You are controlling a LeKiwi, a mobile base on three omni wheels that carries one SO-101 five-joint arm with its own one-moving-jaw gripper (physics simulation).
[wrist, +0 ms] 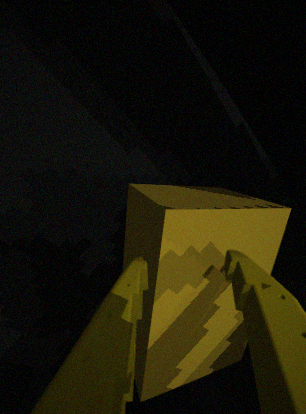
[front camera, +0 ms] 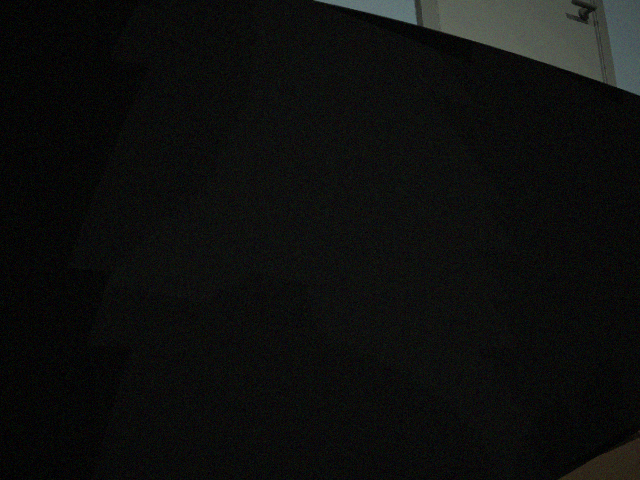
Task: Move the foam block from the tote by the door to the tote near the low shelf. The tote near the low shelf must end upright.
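The foam block, yellow in this light, stands between the jaws in the wrist view, with its top face and two sides showing. My gripper is shut on the foam block: the left jaw lies along its dark left side, and the right jaw overlaps its right part. The block's far side is hidden. Very dark surfaces surround the block, and I cannot tell which tote they belong to. A near-black shape fills most of the front camera view. The tote near the low shelf cannot be made out in either view.
In the front camera view a pale door with a handle shows at the top right, between pale blue walls. A brown strip of floor shows at the bottom right corner. A faint slanted edge crosses the upper wrist view.
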